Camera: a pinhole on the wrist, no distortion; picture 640 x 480 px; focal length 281.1 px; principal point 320.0 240.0 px. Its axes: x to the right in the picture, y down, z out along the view. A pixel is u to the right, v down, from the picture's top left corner.
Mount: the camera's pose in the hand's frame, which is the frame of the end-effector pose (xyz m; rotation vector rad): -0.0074 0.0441 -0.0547 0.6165 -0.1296 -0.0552
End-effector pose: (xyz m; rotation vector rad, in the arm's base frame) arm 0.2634 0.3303 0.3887 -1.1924 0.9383 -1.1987
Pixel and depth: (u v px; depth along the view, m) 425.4 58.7 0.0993
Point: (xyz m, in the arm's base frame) 0.2464 0.3167 0.4556
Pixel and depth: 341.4 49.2 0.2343
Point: 0.2641 0.3694 0.6123
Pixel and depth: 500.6 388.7 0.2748
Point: 0.5450 0.2468 0.4525
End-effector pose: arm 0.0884 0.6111 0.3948 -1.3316 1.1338 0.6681
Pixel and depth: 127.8 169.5 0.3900
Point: 0.2262 0.8089 0.7616
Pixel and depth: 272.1 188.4 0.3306
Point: 0.2623 0.7655 0.5472
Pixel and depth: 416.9 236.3 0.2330
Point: 0.2268 0.7192 0.3795
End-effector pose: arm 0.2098 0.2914 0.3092 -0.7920 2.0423 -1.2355
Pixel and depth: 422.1 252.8 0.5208
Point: 0.4877 -0.1016 0.3672
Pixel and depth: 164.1 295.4 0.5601
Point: 0.8086 0.2932 0.3696
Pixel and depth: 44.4 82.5 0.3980
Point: 0.6254 0.4517 0.6612
